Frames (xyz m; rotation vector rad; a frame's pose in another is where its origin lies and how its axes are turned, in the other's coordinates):
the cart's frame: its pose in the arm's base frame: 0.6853 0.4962 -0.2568 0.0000 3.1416 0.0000
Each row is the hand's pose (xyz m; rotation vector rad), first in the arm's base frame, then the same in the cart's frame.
Working: the arm's base frame: its pose in the cart's frame: 0.6853 -0.4962 -0.2568 0.0000 3.1416 0.0000

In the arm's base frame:
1: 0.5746 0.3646 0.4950 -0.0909 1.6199 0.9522
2: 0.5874 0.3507 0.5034 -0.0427 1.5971 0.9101
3: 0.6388 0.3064 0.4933 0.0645 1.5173 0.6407
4: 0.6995 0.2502 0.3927 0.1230 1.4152 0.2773
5: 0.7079 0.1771 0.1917 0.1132 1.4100 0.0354
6: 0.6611 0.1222 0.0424 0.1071 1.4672 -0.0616
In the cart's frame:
1: 0.1107 -0.1316 -0.7518 -0.9125 -1.3149 -0.0871
2: 0.0979 -0.1455 -0.7602 -0.8799 -1.3555 -0.0413
3: 0.0465 -0.1898 -0.7501 -0.6416 -1.5274 0.0646
4: -0.0142 -0.2460 -0.6495 -0.2885 -1.7042 0.1280
5: -0.0226 -0.3191 -0.4485 -0.0370 -1.7282 0.1182
6: 0.0242 -0.3740 -0.2992 0.0633 -1.6708 0.1101

